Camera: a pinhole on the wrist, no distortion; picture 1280 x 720 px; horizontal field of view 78.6 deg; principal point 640.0 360.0 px. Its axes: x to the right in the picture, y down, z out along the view. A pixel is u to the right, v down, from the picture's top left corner.
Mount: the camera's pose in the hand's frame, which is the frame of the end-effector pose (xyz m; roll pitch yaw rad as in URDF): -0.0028 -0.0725 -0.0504 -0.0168 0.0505 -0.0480
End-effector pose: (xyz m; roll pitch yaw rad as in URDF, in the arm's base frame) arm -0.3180 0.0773 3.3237 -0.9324 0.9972 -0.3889
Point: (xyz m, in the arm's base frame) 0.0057 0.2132 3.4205
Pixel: 707.0 373.3
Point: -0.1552 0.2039 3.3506
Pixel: 695.6 650.4
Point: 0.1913 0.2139 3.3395
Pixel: 921.5 322.6
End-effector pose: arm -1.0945 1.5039 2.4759 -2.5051 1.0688 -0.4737
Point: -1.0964 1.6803 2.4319
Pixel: 606.7 355.6
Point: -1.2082 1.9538 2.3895
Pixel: 494.9 305.4
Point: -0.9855 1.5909 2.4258
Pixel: 1154.1 45.1
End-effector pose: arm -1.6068 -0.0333 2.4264 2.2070 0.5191 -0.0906
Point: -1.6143 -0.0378 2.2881
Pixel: 997.5 223.2
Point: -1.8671 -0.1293 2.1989
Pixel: 372.0 61.8
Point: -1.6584 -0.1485 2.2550
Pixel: 763.3 377.9
